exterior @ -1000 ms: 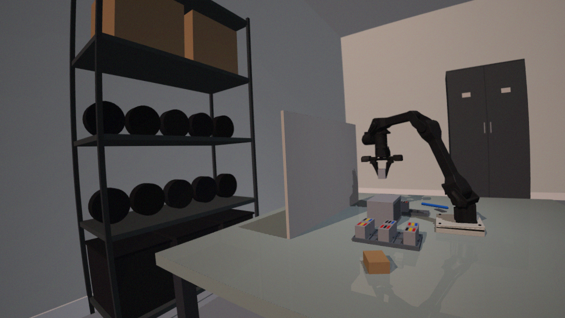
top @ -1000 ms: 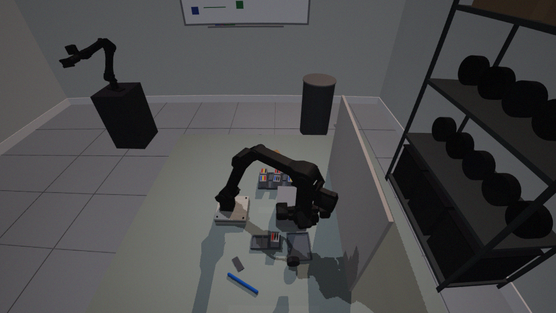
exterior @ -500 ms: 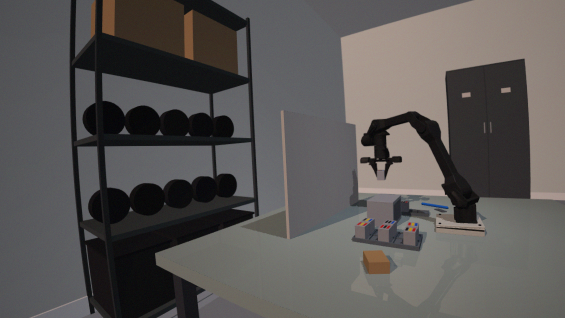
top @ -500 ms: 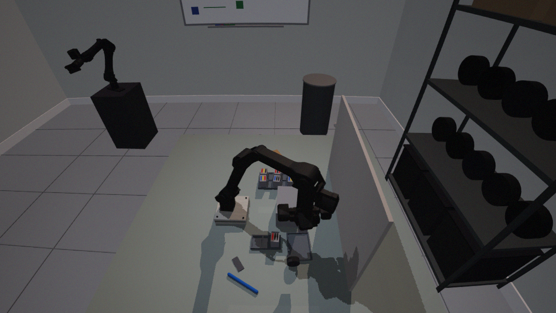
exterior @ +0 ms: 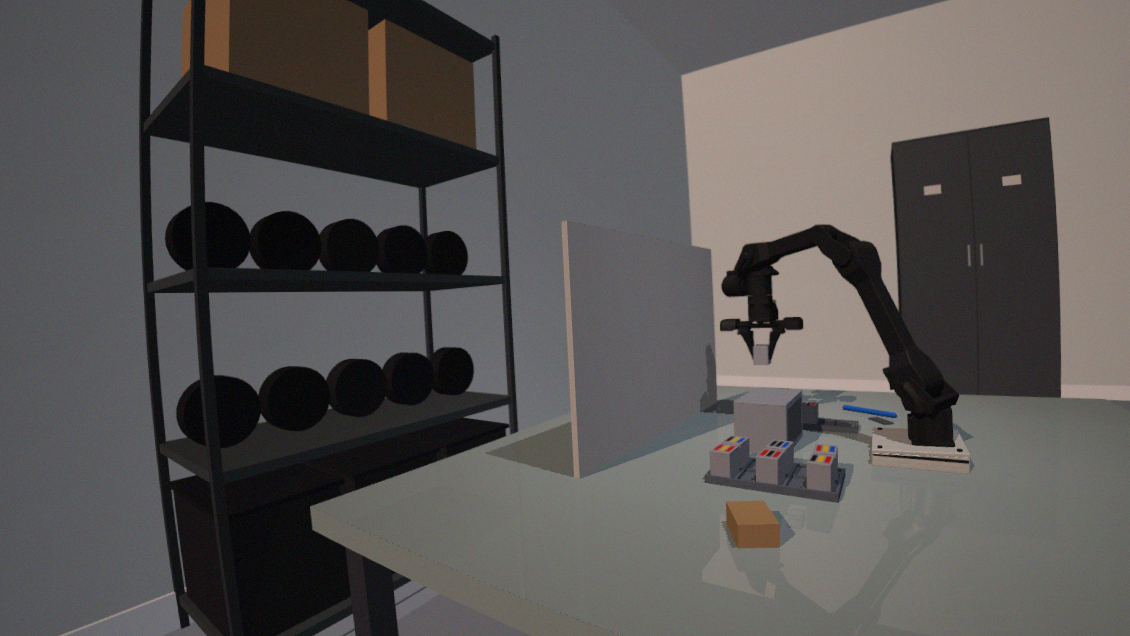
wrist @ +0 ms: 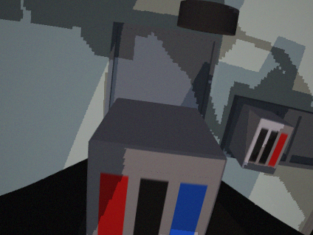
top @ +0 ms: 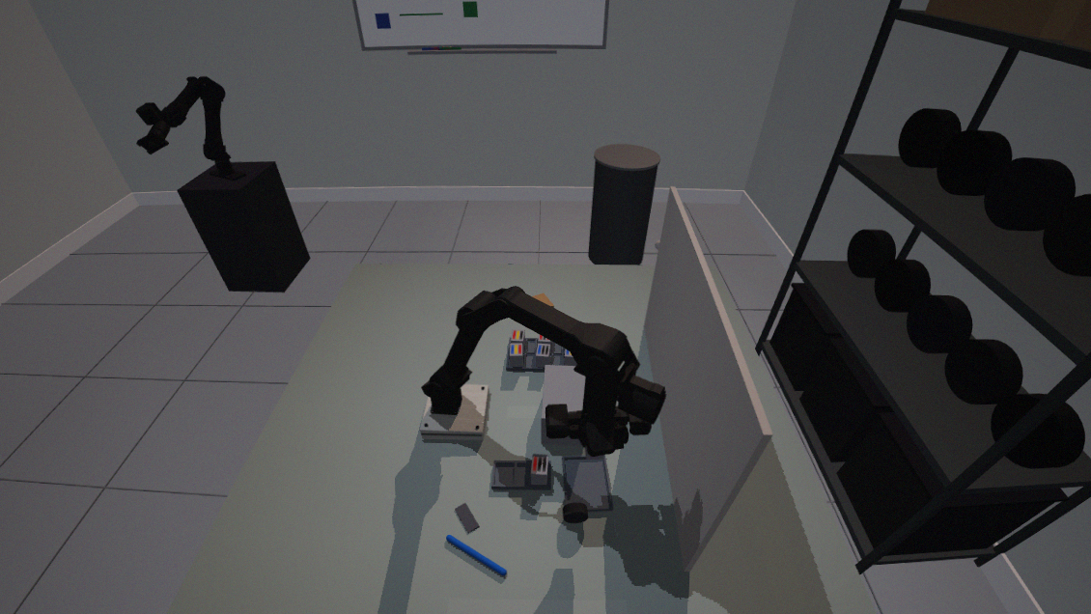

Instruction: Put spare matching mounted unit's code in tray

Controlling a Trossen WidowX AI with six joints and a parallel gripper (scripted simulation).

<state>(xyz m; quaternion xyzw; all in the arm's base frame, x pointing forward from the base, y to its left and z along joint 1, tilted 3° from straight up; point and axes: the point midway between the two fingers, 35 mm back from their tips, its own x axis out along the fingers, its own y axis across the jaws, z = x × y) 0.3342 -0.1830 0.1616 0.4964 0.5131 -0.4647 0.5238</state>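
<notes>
Now: the dark tray 150 mm below my gripper tip. The rest, counted from my gripper tip: black tape roll (30 mm behind, 80 mm to the right, 130 mm below); then low grey holder (140 mm behind, 10 mm to the left, 140 mm below); then grey mounted unit (50 mm behind, 190 mm to the left, 100 mm below).
</notes>
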